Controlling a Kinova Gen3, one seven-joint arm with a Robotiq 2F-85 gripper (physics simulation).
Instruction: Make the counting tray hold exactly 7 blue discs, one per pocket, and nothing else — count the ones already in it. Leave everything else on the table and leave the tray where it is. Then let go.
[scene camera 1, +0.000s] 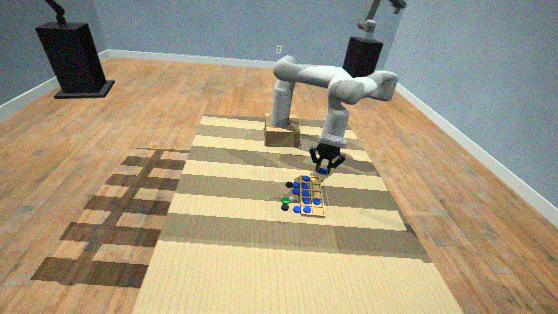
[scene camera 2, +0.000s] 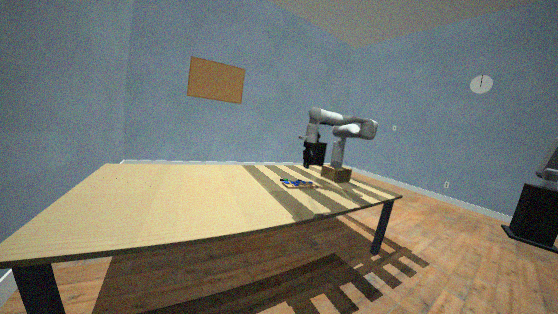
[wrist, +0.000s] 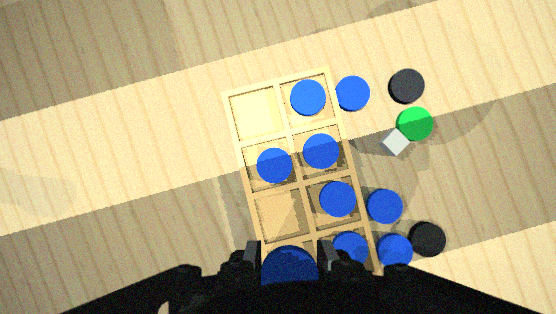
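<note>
The wooden counting tray (scene camera 1: 312, 216) (scene camera 2: 300, 187) (wrist: 250, 87) has two columns of pockets. In the wrist view its right column shows blue discs at the top (wrist: 307, 97), second (wrist: 321, 151), third (wrist: 337, 199) and fourth (wrist: 350, 247) pockets. The left column shows a blue disc (wrist: 274, 165) (scene camera 1: 316, 201) in its second pocket; its first and third pockets are empty. In scene camera 1 another blue disc (scene camera 1: 305, 178) lies in the pocket nearest the robot base. My gripper (scene camera 1: 323, 168) (scene camera 2: 306, 166) (wrist: 289, 259) is shut on a blue disc (scene camera 1: 322, 171) (wrist: 290, 270), above the tray's base-side end, which it partly hides.
Loose blue discs (wrist: 352, 93) (wrist: 385, 206) (wrist: 395, 250) lie right beside the tray in the wrist view. Beyond them are two black discs (wrist: 406, 86) (wrist: 427, 239), a green disc (wrist: 414, 123) and a white cube (wrist: 396, 142). The arm stands on a wooden block (scene camera 1: 281, 136).
</note>
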